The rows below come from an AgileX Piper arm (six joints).
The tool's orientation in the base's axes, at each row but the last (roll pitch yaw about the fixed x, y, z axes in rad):
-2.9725 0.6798 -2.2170
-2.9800 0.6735 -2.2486
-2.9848 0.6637 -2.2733
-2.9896 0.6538 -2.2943
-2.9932 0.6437 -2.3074
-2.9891 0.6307 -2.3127
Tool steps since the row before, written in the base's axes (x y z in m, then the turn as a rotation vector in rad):
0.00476 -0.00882 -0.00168 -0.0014 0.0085 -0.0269
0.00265 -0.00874 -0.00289 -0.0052 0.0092 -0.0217
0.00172 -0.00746 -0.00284 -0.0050 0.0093 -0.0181
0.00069 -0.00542 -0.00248 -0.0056 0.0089 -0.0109
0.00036 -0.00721 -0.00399 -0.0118 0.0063 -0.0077
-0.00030 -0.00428 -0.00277 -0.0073 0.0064 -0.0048
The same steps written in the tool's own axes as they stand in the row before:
0.00430 -0.00920 0.00023 0.0123 0.0103 0.0233
0.00583 -0.00760 0.00028 0.0105 0.0128 0.0176
0.00536 -0.00615 0.00038 0.0081 0.0123 0.0149
0.00437 -0.00409 0.00040 0.0043 0.0116 0.0088
0.00647 -0.00503 0.00089 0.0072 0.0135 0.0022
0.00435 -0.00260 0.00066 0.0030 0.0102 0.0022

